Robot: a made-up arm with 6 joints. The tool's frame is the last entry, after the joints.
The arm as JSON. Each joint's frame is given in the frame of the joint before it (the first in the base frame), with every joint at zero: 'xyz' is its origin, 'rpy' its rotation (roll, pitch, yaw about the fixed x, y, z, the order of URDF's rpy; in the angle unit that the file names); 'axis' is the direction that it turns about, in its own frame. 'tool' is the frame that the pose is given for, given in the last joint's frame.
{
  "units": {
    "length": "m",
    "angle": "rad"
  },
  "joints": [
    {
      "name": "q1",
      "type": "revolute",
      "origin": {
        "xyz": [
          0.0,
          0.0,
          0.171
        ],
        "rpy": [
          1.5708,
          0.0,
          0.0
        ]
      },
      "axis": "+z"
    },
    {
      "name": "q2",
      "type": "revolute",
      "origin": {
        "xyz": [
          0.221,
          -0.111,
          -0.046
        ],
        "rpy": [
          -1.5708,
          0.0,
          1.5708
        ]
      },
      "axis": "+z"
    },
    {
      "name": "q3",
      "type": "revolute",
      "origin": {
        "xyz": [
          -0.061,
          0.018,
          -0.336
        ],
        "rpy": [
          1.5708,
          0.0,
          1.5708
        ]
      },
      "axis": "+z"
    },
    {
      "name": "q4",
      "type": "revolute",
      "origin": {
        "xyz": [
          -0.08,
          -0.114,
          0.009
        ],
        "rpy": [
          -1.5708,
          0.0,
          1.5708
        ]
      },
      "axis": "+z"
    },
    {
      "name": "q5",
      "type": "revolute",
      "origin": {
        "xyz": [
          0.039,
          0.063,
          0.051
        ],
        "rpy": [
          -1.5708,
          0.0,
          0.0
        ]
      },
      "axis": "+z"
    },
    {
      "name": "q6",
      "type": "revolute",
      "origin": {
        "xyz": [
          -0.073,
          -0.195,
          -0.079
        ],
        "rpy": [
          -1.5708,
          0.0,
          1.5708
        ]
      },
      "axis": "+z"
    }
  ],
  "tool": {
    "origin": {
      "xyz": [
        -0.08,
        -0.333,
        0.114
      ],
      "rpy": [
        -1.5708,
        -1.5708,
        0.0
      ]
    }
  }
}
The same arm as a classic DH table. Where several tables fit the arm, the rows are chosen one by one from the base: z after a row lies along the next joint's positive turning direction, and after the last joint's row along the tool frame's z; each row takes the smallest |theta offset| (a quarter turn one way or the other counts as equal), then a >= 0, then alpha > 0; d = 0 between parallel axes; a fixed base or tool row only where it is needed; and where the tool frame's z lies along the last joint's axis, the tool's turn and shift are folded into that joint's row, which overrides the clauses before.
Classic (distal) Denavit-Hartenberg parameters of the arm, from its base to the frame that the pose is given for. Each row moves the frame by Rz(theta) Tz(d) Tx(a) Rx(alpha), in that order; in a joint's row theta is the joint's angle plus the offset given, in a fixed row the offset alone. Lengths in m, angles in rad.
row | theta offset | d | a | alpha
base (fixed) | 0 | 0.171 | 0 | 1.5708
q1 | -1.5708 | -0.046 | 0.111 | 1.5708
q2 | -1.5708 | -0.557 | 0.018 | 1.5708
q3 | -1.5708 | -0.052 | 0.114 | 1.5708
q4 | 0 | 0.131 | -0.039 | 1.5708
q5 | 1.5708 | -0.016 | 0.195 | 1.5708
q6 | 0 | 0.187 | 0.08 | 1.5708
tool (fixed) | 1.5708 | -0.333 | 0 | 0

